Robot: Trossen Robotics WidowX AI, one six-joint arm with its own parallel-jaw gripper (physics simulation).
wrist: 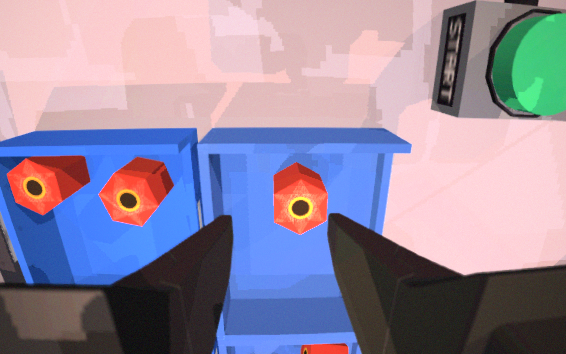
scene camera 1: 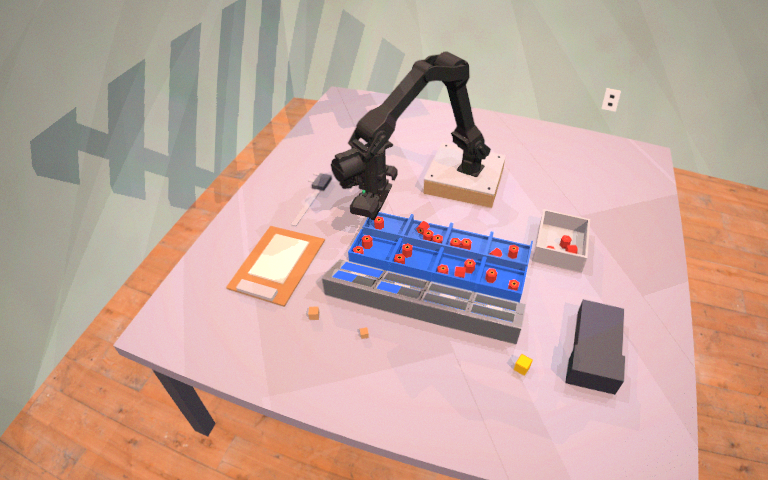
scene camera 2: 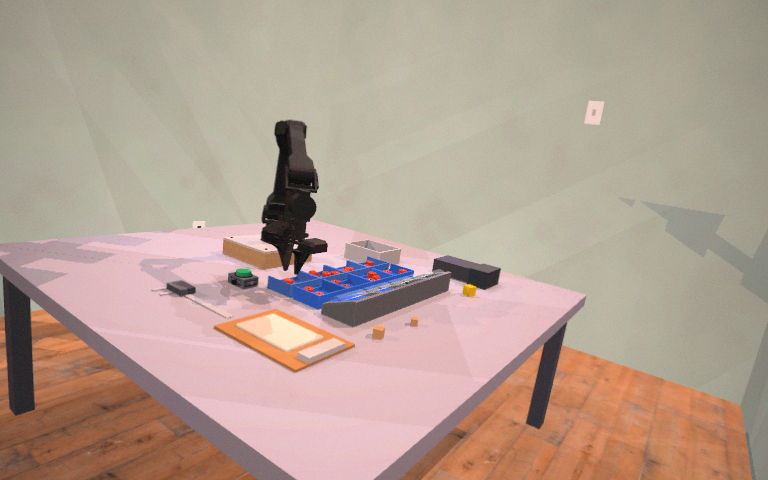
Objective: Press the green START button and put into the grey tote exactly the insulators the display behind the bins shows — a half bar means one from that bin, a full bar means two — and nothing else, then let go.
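My gripper point(scene camera 1: 372, 210) point(scene camera 2: 291, 271) point(wrist: 280, 225) is partly open and empty, above the end compartment of the blue bins point(scene camera 1: 421, 264) point(scene camera 2: 308, 298) point(wrist: 305, 136). One upright red insulator point(scene camera 1: 378, 223) point(wrist: 300, 192) stands there; in the wrist view it appears between the fingertips, nearer the right one. The green START button point(scene camera 2: 243, 272) point(wrist: 540, 65) is beside the bins, mostly hidden in scene camera 1. The display point(scene camera 1: 421, 307) point(scene camera 2: 390, 302) shows a full bar above a half bar at far left, and a lower half bar in the second panel; glare covers the others. The grey tote point(scene camera 1: 557, 258) point(scene camera 2: 362, 253) holds red insulators.
An orange clipboard point(scene camera 1: 233, 287) point(scene camera 2: 226, 329) lies left of the display. Two small orange cubes point(scene camera 1: 313, 313) point(scene camera 1: 364, 332) and a yellow cube point(scene camera 1: 522, 364) point(scene camera 2: 469, 290) lie before it. A dark block point(scene camera 1: 600, 345) point(scene camera 2: 464, 271) stands at the right. A small dark device point(scene camera 1: 321, 181) point(scene camera 2: 180, 288) lies left of the arm.
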